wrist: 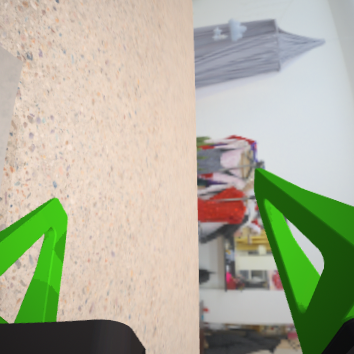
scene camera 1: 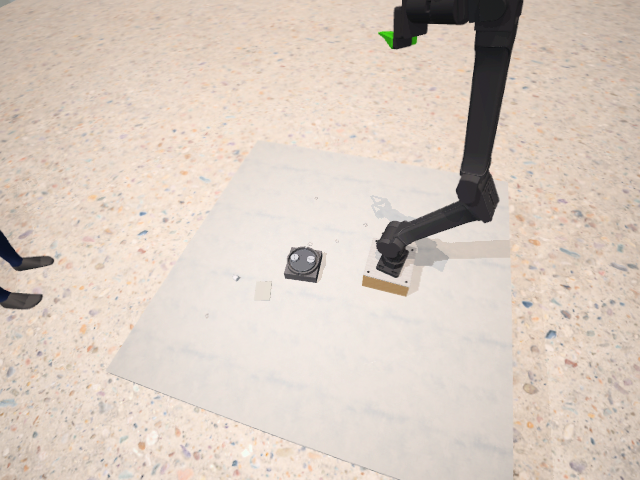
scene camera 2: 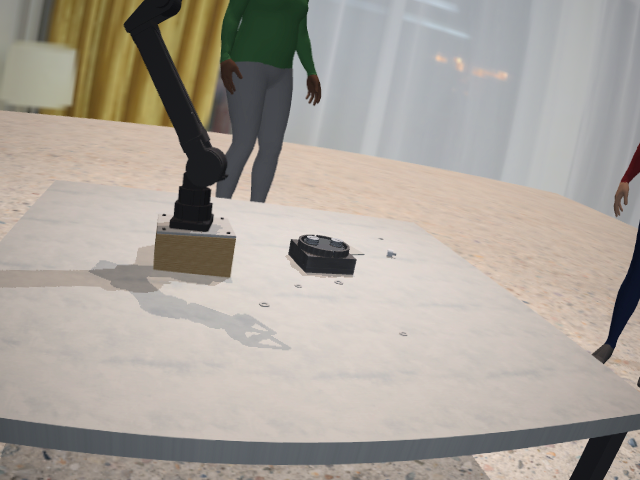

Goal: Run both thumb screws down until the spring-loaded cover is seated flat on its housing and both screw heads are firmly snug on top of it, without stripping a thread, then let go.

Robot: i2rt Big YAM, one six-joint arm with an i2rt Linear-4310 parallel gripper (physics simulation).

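Frame: origin at the arm's base, x ahead, y left, z up, level; millimetres.
Seen in the pictures: gripper, fingertip midpoint: (wrist: pixel 155 193) (scene camera 1: pixel 380 5); arm's base, origin of the base link: (scene camera 1: pixel 392 260) (scene camera 2: pixel 192 224).
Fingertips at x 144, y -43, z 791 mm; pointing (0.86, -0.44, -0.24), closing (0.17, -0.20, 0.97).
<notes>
Pixels of each thing's middle, then the offset from my fingertips to it. Level surfaces: height alone.
- round dark cover, body centre: (scene camera 2: pixel 323 247) (scene camera 1: pixel 303 261) dx +168, dy +168, dz -832 mm
- table, its level: dz -875 mm
- thin pale plate, body centre: (scene camera 2: pixel 347 249) (scene camera 1: pixel 263 290) dx +257, dy +330, dz -874 mm
- small metallic piece, body centre: (scene camera 2: pixel 391 253) (scene camera 1: pixel 235 277) dx +384, dy +333, dz -865 mm
- ring, body centre: (scene camera 2: pixel 264 304) (scene camera 1: pixel 365 224) dx +34, dy -139, dz -874 mm
The round dark cover (scene camera 1: pixel 302 266) (scene camera 2: pixel 324 244) lies on its square black housing (scene camera 1: pixel 301 277) (scene camera 2: pixel 330 266). Two light grey screw heads stand on the cover: one thumb screw (scene camera 1: pixel 294 257) (scene camera 2: pixel 312 239) on the left, the other thumb screw (scene camera 1: pixel 310 259) (scene camera 2: pixel 336 241) on the right. Whether the cover is flush and the heads touch it is too small to tell. My gripper (scene camera 1: pixel 396 39) (wrist: pixel 155 193), with green fingers, is open and empty, high above and well away from the housing. It is out of frame in scene camera 2; the housing does not show in the wrist view.
The arm's base stands on a wooden block (scene camera 1: pixel 385 285) (scene camera 2: pixel 193 254) beside the housing on the table (scene camera 1: pixel 310 361) (scene camera 2: pixel 361 387). A thin pale plate (scene camera 1: pixel 263 290), a small metallic piece (scene camera 1: pixel 236 277) (scene camera 2: pixel 391 253) and several small rings, one ring (scene camera 1: pixel 364 224) (scene camera 2: pixel 264 304) near the block, lie around.
</notes>
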